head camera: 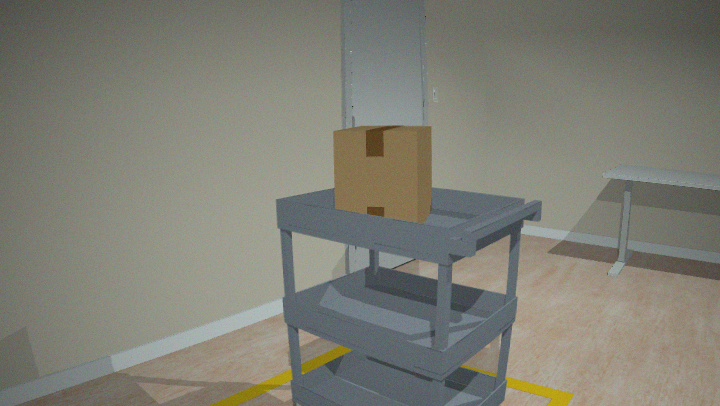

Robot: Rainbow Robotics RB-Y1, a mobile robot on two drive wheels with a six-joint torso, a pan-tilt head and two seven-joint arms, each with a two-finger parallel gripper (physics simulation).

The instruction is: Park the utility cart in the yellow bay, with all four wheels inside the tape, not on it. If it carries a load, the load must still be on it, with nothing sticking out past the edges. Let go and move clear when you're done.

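Places are measured from the robot's base along level axes (x ahead, y left, z up), in metres.
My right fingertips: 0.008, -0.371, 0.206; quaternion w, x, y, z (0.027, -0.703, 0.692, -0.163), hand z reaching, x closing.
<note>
Ahead of a thing's pixels: the offset from my right fingertips to its middle, as dx, dy, dz. "spot": to the spot under its first point. Level surfaces: height alone.
The grey three-tier utility cart (360, 229) stands upright in the middle of the head camera view, its push handle {spot: +1.187, +0.072, +0.653} (504, 219) toward the right. A brown cardboard box {+1.491, +0.370, +0.727} (378, 176) sits upright on the top tray, inside the tray's rim. Yellow tape (262, 387) of the bay shows on the floor to the left of the cart and behind it, and a tape corner {spot: +1.624, -0.356, -0.205} (560, 395) shows to the right. The cart's wheels are below the view, so their place relative to the tape is hidden. Neither gripper shows in the view, and neither touches the visible parts of the cart.
A beige wall (166, 166) with a white baseboard (196, 336) runs along the left. A grey door (387, 65) is behind the cart. A white table {dz +0.515} (660, 176) stands by the wall at the right. Wooden floor {dz -0.205} (640, 332) lies between the cart and the table.
</note>
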